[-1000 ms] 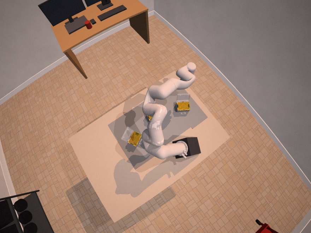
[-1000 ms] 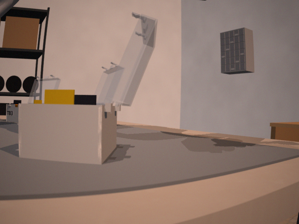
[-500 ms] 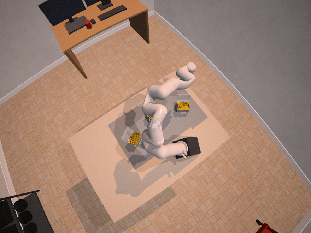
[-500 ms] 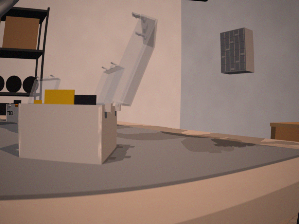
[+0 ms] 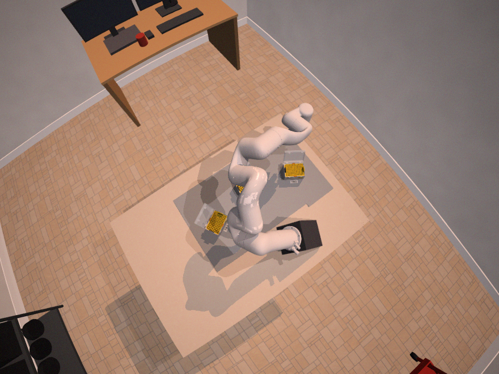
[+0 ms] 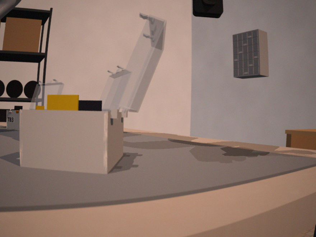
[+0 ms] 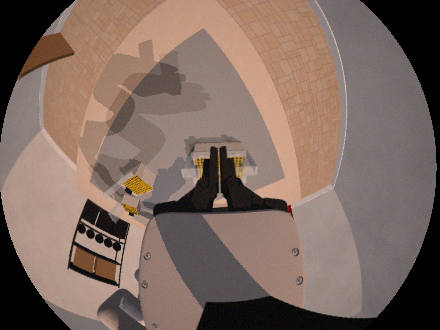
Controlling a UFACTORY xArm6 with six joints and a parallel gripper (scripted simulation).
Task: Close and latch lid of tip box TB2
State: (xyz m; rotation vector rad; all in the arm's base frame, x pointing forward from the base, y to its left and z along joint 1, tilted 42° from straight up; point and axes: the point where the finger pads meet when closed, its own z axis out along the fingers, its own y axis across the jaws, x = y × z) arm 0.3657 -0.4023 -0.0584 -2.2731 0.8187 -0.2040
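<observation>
Right now my hand is 6 cm past the clear lid, 4 cm to the right of it and 8 cm above it. From my hand the other things lie so: box marked TB3: 9 cm behind, 63 cm to the left, 12 cm below; then label tape: 16 cm behind, 10 cm to the left, 18 cm below.
</observation>
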